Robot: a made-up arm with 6 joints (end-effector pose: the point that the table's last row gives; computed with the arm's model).
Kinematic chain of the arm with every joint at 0, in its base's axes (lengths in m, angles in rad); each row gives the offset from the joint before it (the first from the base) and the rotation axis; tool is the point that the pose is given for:
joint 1: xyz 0 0 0.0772 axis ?
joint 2: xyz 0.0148 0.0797 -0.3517 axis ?
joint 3: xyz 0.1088 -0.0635 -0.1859 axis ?
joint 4: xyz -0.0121 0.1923 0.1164 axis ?
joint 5: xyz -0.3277 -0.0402 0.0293 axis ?
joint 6: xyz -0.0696 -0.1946 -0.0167 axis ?
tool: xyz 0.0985 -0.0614 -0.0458
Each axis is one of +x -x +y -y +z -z.
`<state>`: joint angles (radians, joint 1 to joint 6).
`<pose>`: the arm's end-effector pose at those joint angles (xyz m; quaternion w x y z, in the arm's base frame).
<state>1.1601 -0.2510 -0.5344 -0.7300 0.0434 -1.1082</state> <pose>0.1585 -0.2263 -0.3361 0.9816 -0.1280 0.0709 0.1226</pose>
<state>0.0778 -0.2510 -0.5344 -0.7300 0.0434 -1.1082</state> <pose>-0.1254 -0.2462 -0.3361 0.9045 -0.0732 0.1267 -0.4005</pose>
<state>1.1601 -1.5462 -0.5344 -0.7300 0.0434 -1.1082</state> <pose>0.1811 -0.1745 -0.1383 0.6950 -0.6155 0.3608 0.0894</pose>
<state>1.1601 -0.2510 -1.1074 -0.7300 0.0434 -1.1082</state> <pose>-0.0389 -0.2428 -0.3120 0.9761 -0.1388 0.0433 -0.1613</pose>
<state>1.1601 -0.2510 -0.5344 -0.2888 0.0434 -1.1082</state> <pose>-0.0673 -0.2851 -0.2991 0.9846 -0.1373 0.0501 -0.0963</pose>
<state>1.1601 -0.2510 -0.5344 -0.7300 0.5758 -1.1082</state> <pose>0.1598 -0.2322 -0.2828 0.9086 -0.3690 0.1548 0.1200</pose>
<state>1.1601 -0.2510 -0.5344 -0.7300 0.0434 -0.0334</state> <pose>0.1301 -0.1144 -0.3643 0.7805 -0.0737 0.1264 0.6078</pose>
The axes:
joint 1: +z
joint 2: -y
joint 3: +z
joint 4: -z
joint 5: +y
joint 6: +z

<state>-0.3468 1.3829 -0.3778 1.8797 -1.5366 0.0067</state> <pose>0.2458 0.5397 -0.1714 0.1058 0.1431 0.4063 0.8962</pose>
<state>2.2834 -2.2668 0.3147 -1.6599 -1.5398 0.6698</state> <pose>0.1031 -0.1803 -0.5418 0.3196 0.4043 0.7051 0.4870</pose>
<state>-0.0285 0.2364 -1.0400 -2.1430 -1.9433 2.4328</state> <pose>0.3048 -0.1473 -0.3216 0.1793 0.5801 0.6241 -0.4917</pose>
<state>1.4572 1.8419 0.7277 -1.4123 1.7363 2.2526</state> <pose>0.0870 -0.1205 -0.0237 0.0480 -0.7994 0.3083 0.5135</pose>
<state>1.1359 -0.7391 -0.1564 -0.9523 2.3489 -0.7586</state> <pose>0.3116 0.0050 -0.3410 0.0261 0.9112 -0.3113 -0.2685</pose>
